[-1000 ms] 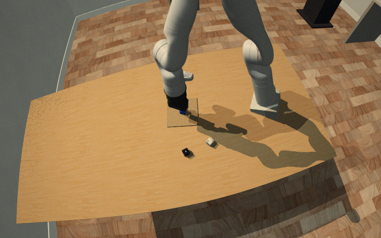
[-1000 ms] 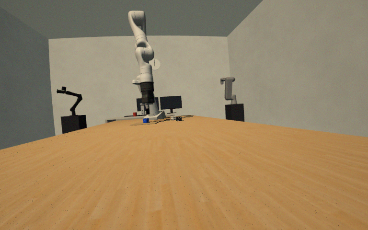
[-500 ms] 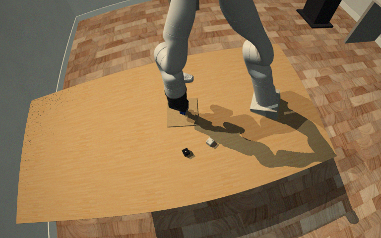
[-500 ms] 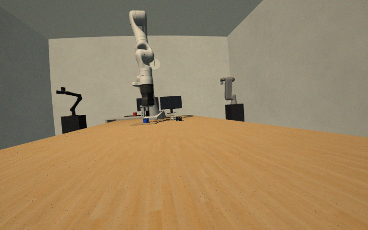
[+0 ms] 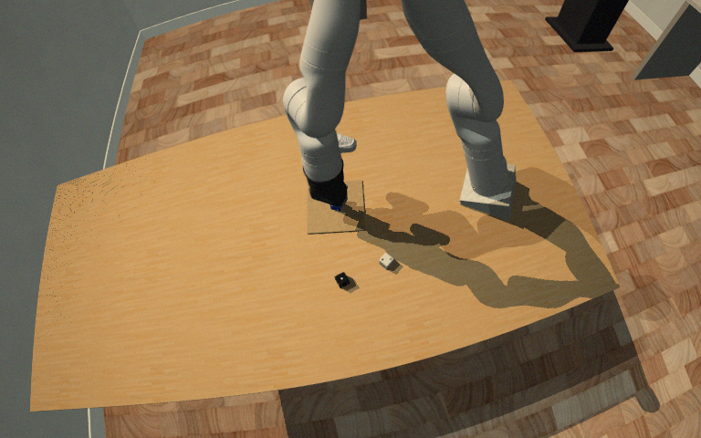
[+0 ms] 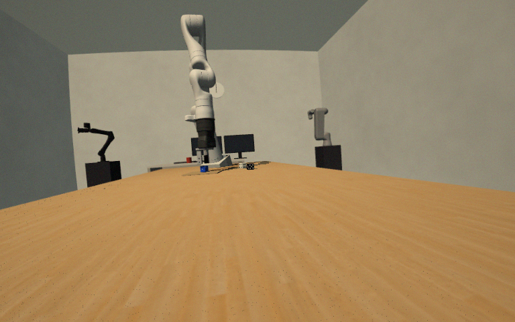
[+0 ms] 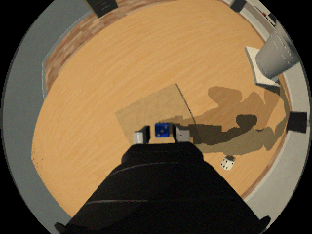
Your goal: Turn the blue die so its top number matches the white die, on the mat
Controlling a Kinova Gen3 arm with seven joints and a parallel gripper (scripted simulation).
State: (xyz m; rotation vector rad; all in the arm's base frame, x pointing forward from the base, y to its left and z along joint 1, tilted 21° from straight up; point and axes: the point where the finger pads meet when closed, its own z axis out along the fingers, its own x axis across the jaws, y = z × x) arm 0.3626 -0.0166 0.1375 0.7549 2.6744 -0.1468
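Now: the blue die 40 mm below my hand. From my hand the other things lie so: tan mat (50 mm below); then black die (190 mm to the left, 40 mm below, 30 mm ahead); then white die (170 mm to the left, 80 mm behind, 40 mm below).
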